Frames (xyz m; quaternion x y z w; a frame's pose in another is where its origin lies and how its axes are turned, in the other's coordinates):
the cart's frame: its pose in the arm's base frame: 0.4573 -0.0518 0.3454 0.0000 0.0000 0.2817 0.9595
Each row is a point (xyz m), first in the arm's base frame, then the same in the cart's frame.
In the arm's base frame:
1: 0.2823 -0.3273 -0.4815
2: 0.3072 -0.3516 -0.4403
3: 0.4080 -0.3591 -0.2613
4: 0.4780 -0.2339 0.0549
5: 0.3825 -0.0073 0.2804
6: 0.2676 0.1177 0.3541
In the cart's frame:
1: -0.2962 -0.1372 -0.8269
2: -0.2883 -0.1711 -0.7857
3: -0.2076 -0.2319 -0.6067
4: -0.0810 -0.1644 -0.2905
5: -0.0389 0.0779 -0.0650
6: -0.0680 0.2451 0.0087

